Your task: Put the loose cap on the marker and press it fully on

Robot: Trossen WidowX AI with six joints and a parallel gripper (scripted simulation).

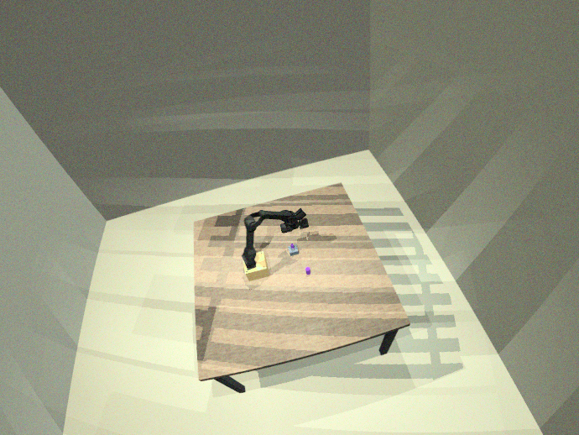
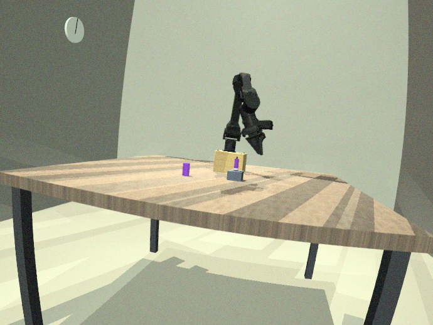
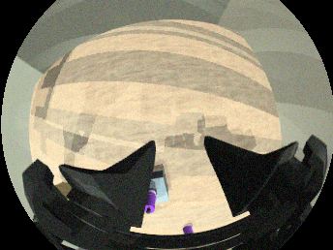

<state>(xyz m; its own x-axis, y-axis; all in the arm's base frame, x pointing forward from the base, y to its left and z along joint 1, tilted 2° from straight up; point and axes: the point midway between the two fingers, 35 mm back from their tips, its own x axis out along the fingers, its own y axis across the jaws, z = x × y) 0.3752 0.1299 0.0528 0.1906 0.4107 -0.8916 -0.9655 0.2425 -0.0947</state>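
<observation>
Right now my gripper tip is 4 cm past the purple cap, 30 cm to the left of it and 9 cm above it. The rest, counted from my gripper tip: grey-blue holder block 7 cm behind, 9 cm to the right, 10 cm below; then purple marker 7 cm behind, 9 cm to the right, 5 cm below.
</observation>
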